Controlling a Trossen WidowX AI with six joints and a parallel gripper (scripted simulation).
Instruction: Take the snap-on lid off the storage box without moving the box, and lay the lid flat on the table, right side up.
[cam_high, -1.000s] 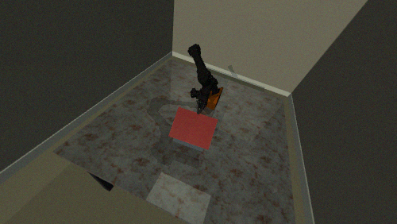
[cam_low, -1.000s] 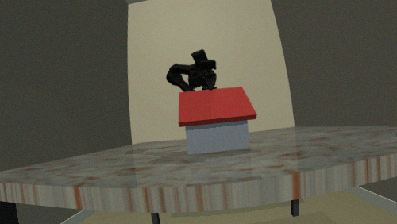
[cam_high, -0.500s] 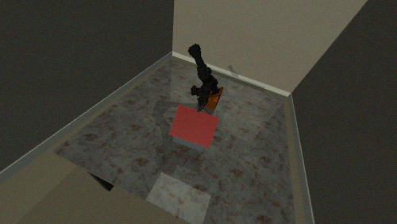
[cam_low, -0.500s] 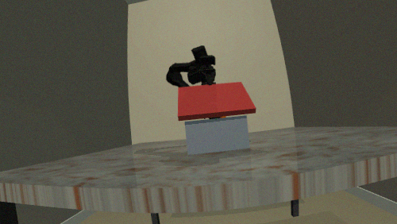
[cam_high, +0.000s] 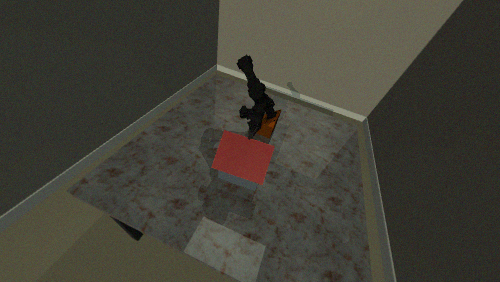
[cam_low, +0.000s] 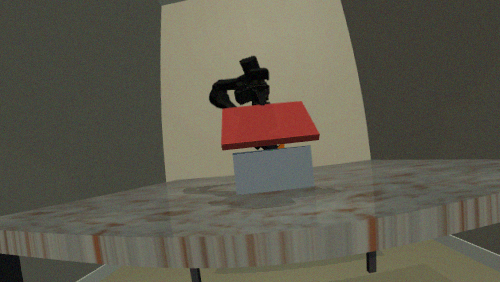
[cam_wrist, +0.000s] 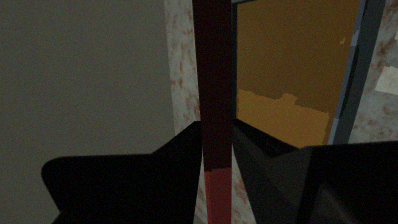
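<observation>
My gripper tip is now 70 mm short of the red lid and 50 mm above it. Round my gripper tip: grey-blue storage box 180 mm below, 30 mm ahead.
</observation>
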